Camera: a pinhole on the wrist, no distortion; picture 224 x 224 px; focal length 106.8 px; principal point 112.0 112.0 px. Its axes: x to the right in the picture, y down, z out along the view. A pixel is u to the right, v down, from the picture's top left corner.
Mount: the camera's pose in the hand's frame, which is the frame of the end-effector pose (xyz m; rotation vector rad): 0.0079 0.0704 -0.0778 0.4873 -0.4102 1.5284
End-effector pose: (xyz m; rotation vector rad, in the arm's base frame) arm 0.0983 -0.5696 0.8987 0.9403 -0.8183 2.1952
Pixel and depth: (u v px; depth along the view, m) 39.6 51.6 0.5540
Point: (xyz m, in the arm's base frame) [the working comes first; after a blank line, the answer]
In the camera's frame: -0.3756 -0.3133 0.5540

0.3621 -0.2583 1.4199
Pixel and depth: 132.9 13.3 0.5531
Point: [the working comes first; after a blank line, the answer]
In the camera's frame: 0.1082 -0.5112 0.5531

0.0526 -0.6411 1.5955
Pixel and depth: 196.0 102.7 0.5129
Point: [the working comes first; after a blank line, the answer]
In the camera's frame: 0.4034 -0.0447 0.5129

0.1849 -1.0436 1.2393
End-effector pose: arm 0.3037 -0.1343 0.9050 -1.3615 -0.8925 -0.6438
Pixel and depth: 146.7 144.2 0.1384
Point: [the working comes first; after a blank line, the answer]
In the camera's frame: 0.0450 0.0417 0.1384

0.3058 -0.0693 0.8636
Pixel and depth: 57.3 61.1 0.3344
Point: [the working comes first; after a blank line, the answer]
In the camera's frame: -0.1713 -0.1594 0.3344

0.1751 -0.0457 1.1922
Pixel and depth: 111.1 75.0 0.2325
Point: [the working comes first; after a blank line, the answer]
In the camera's frame: -0.0020 -0.0805 0.2325

0.2922 -0.0198 1.0165
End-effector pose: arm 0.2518 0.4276 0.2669 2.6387 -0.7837 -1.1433
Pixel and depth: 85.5 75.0 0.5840
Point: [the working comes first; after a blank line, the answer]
In the camera's frame: -0.1449 -0.2023 0.5840

0.2998 0.6318 -0.2330
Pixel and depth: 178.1 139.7 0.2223
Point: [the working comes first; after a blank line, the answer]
In the camera's frame: 0.1376 0.0577 0.2223

0.0710 0.4033 0.1838
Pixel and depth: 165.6 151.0 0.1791
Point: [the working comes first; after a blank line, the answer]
In the camera's frame: 0.0899 0.0654 0.1791

0.1162 0.4194 0.2274
